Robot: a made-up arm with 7 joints. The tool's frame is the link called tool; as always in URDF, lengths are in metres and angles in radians.
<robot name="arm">
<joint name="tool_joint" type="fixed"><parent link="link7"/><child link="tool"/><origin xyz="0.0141 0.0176 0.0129" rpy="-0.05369 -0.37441 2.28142"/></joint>
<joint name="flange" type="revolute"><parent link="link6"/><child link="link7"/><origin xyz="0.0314 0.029 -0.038"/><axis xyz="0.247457 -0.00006 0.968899"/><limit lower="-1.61" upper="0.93"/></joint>
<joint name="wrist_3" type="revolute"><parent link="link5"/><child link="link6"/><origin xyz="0.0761 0.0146 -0.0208"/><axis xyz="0.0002 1 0.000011"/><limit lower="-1.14" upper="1.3"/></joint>
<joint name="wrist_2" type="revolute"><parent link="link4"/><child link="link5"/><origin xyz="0.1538 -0.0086 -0.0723"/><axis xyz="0.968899 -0.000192 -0.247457"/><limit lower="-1" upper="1.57"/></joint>
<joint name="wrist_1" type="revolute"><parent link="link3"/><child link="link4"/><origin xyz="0.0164 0.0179 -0.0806"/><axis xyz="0.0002 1 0.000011"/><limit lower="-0.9" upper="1.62"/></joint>
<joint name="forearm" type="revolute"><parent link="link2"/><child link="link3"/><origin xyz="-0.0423 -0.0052 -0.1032"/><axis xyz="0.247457 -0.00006 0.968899"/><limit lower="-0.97" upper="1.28"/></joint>
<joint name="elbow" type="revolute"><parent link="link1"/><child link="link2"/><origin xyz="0.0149 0.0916 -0.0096"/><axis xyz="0.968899 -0.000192 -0.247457"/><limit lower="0" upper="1.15"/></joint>
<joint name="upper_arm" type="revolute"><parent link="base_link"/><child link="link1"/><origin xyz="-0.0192 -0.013 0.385"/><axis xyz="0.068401 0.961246 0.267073"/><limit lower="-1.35" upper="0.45"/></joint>
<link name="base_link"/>
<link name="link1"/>
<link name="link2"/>
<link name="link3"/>
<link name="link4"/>
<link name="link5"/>
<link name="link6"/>
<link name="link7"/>
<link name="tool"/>
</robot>
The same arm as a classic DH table. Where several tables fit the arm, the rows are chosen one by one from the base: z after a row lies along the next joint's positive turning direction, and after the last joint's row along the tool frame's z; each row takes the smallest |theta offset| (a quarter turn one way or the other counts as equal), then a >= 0, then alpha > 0; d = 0 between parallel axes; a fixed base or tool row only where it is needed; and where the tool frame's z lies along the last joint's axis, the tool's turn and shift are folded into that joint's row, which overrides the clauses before.
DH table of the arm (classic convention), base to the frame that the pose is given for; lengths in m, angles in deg. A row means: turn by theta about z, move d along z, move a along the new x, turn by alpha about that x. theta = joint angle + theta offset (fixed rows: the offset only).
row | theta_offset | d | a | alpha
base (fixed) | -4.07 | 0.389 | -0.0182 | -74.51
upper_arm | -75.12 | 0.0716 | -0.0307 | -90
elbow | 74 | 0.0014 | 0.0052 | 90
forearm | 90 | -0.1845 | 0.0358 | -90
wrist_1 | 90 | 0.0093 | 0.032 | 90
wrist_2 | 0 | 0.2458 | 0.0013 | -90
wrist_3 | -90 | 0.0436 | 0.0398 | 90
flange | -7.05 | 0.0436 | 0.0082 | 18.31
tool (fixed) | 139.49 | -0.0597 | 0 | 0
Joint limits (deg, base to tool): -77.35..25.78 0..65.89 -55.58..73.34 -51.57..92.82 -57.3..89.95 -65.32..74.48 -92.25..53.29

